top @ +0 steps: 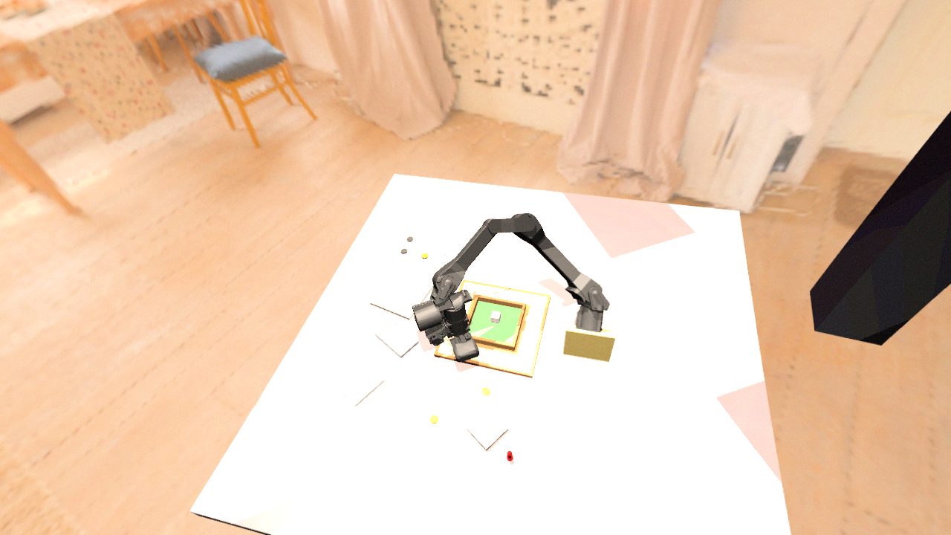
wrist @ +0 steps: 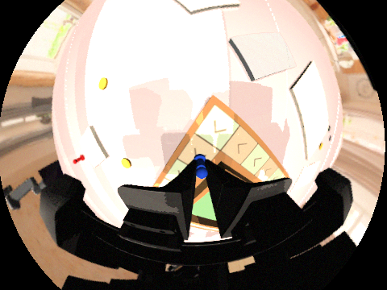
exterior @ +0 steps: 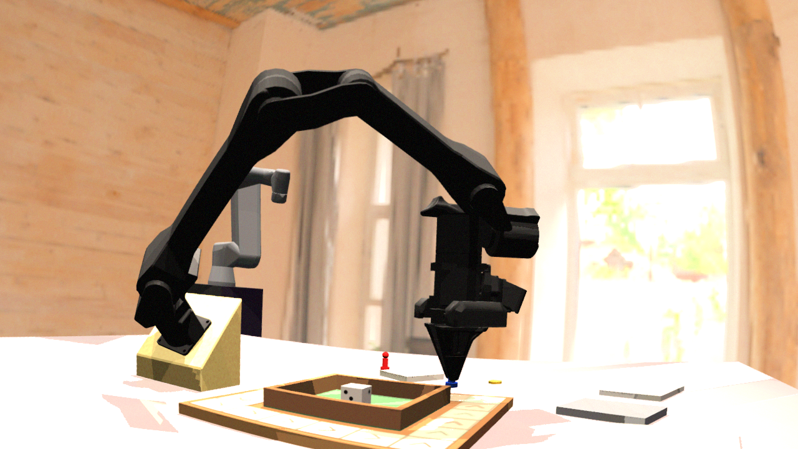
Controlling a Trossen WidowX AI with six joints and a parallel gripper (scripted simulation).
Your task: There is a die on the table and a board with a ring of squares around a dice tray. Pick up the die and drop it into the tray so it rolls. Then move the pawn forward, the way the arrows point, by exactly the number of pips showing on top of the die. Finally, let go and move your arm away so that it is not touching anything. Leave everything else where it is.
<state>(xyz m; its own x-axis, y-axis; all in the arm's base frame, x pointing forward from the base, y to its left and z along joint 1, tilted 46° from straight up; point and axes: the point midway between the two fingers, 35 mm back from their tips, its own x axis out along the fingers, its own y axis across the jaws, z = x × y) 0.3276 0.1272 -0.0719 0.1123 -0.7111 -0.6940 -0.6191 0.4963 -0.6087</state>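
My gripper tip is now 10 mm below the blue pawn. From my gripper tip the other things lie so: red pawn: 220 mm behind, 240 mm to the left, 20 mm below; green tray floor: 60 mm behind, 120 mm to the right, 30 mm below; white die: 60 mm behind, 130 mm to the right, 10 mm below.
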